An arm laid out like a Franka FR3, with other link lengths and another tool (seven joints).
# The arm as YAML. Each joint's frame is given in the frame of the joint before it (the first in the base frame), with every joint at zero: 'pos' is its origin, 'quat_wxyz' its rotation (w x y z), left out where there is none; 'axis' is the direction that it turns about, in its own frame. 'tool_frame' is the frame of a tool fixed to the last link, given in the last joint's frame.
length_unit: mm
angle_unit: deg
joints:
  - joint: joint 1
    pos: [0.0, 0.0, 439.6]
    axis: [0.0, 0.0, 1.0]
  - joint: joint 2
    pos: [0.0, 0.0, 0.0]
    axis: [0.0, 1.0, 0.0]
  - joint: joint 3
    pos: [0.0, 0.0, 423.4]
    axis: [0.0, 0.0, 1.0]
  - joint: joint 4
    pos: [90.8, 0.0, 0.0]
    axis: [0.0, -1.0, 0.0]
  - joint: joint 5
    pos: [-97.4, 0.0, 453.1]
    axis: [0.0, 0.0, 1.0]
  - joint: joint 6
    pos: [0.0, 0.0, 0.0]
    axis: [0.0, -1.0, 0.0]
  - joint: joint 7
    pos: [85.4, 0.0, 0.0]
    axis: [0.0, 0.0, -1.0]
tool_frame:
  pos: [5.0, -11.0, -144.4]
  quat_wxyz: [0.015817, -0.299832, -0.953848, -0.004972]
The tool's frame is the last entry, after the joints.
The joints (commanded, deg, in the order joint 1, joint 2, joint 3, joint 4, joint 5, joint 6, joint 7), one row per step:
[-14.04, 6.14, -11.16, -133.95, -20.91, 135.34, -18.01]
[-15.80, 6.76, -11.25, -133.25, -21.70, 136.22, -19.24]
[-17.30, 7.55, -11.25, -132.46, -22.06, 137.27, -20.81]
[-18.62, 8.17, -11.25, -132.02, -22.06, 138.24, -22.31]
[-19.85, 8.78, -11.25, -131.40, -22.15, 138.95, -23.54]
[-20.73, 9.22, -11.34, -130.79, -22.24, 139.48, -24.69]
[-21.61, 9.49, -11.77, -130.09, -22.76, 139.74, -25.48]
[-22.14, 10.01, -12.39, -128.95, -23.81, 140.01, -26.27]
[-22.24, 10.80, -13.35, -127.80, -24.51, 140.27, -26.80]
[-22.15, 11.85, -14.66, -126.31, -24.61, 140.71, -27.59]
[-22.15, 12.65, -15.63, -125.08, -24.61, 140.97, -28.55]
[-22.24, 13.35, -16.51, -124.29, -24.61, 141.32, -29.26]
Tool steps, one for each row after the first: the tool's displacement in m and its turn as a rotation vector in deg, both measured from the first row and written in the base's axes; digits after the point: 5 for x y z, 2 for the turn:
[-0.00178, -0.01937, 0.00060, -0.56, -0.35, 0.18]
[-0.00137, -0.03568, 0.00025, -0.86, -0.80, 0.75]
[-0.00297, -0.04910, -0.00136, -0.87, -1.15, 1.14]
[-0.00398, -0.06242, -0.00178, -1.03, -1.44, 1.37]
[-0.00428, -0.07340, -0.00073, -1.23, -1.72, 1.74]
[-0.00703, -0.08793, 0.00271, -1.83, -1.87, 1.69]
[-0.00646, -0.10286, 0.00732, -2.89, -1.92, 2.23]
[-0.00571, -0.11689, 0.00926, -3.78, -1.85, 2.36]
[-0.00386, -0.13345, 0.01163, -4.59, -2.09, 2.20]
[-0.00261, -0.14674, 0.01415, -5.19, -2.18, 2.32]
[-0.00402, -0.15839, 0.01423, -5.62, -2.14, 2.22]

